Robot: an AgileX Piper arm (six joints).
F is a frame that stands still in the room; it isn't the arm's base.
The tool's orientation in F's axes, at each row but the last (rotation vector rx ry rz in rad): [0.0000, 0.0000, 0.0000]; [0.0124, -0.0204, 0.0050]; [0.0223, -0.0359, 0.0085]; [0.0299, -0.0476, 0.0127]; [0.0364, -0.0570, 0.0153]
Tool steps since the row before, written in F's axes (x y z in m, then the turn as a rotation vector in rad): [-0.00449, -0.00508, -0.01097, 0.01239, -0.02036, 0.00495]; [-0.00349, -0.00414, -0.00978, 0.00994, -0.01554, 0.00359]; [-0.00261, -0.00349, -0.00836, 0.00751, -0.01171, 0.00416]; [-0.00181, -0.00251, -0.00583, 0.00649, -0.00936, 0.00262]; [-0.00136, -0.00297, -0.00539, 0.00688, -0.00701, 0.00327]
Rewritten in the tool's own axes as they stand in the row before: [-0.00449, -0.00508, -0.01097, 0.01239, -0.02036, 0.00495]; [-0.00371, -0.00424, -0.00965, 0.00994, -0.01555, 0.00358]; [-0.00294, -0.00365, -0.00818, 0.00756, -0.01168, 0.00415]; [-0.00212, -0.00266, -0.00566, 0.00650, -0.00936, 0.00259]; [-0.00171, -0.00314, -0.00519, 0.00696, -0.00700, 0.00313]
